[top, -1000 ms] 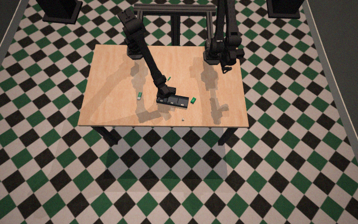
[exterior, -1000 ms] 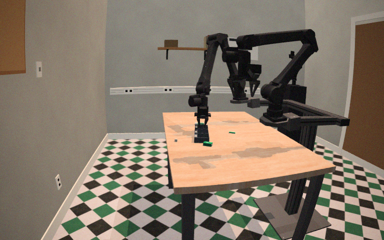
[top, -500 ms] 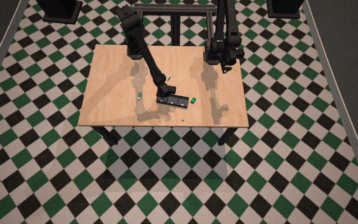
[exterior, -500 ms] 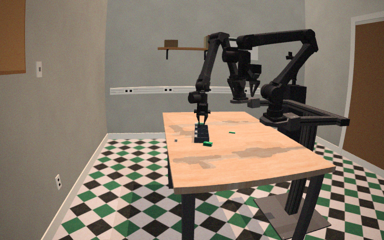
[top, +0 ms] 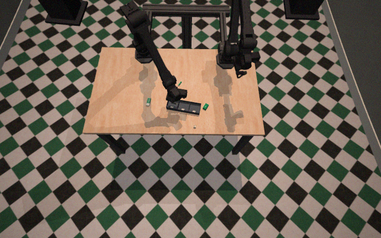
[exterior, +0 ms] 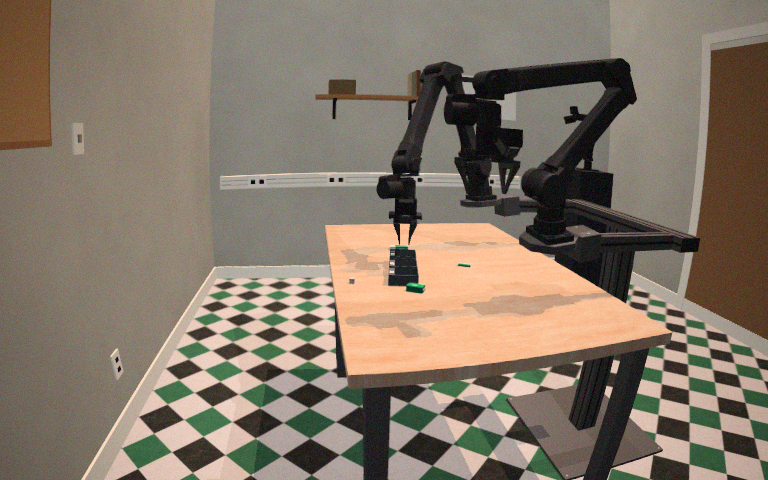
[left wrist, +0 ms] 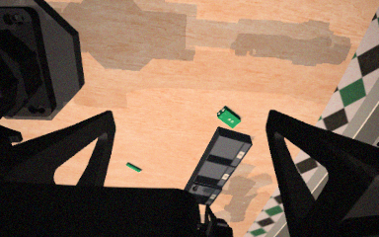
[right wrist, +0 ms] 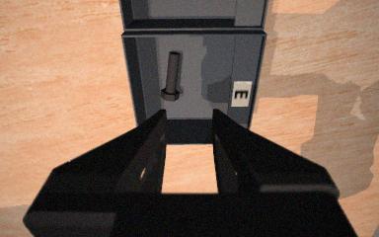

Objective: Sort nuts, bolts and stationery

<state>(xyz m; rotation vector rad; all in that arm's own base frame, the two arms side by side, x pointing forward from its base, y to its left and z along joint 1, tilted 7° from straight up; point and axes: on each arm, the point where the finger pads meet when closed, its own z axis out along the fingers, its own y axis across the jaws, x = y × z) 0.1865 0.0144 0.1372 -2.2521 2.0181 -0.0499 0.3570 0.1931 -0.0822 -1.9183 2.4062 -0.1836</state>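
Now: right hand 6 cm above the bolt and 1 cm past it. Also, from my right hand: green cylinder 19 cm behind, 7 cm below, 3 cm to the left; then dark bin tray 8 cm to the left, 6 cm below, 1 cm ahead; then eraser 19 cm to the right, 7 cm below.
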